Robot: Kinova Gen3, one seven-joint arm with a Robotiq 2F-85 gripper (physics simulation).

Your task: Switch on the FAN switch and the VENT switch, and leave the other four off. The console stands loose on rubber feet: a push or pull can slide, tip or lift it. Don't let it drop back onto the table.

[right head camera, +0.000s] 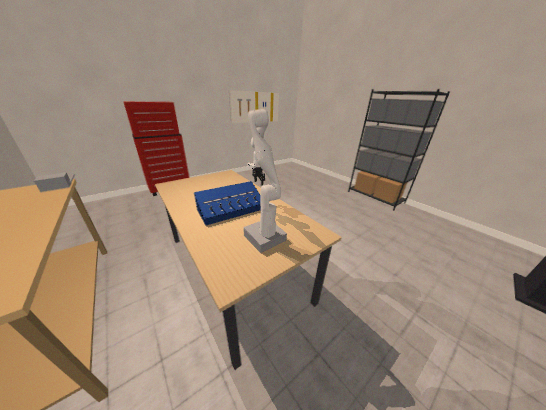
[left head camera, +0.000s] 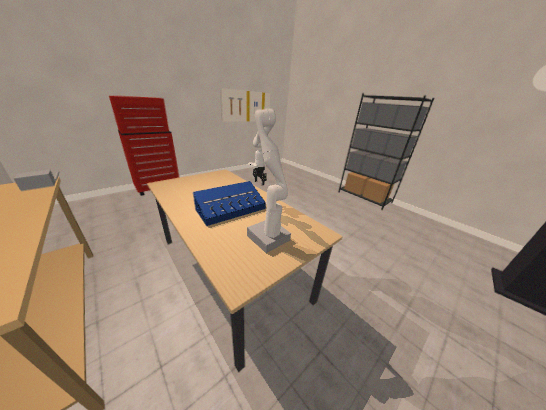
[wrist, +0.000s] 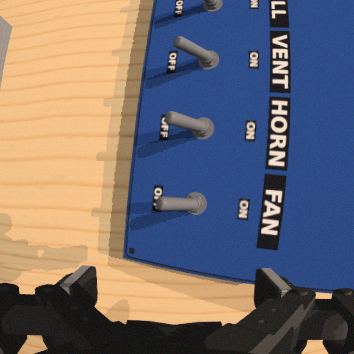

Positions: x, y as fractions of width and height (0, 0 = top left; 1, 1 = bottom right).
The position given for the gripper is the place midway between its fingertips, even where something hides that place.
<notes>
In view: the gripper (wrist: 0.50, 0.81) and a blue console (left head camera: 0.38, 0.49).
The blue console is seen too in the right head camera view (right head camera: 0.38, 0.49) and in the wrist view (wrist: 0.75, 0.48).
</notes>
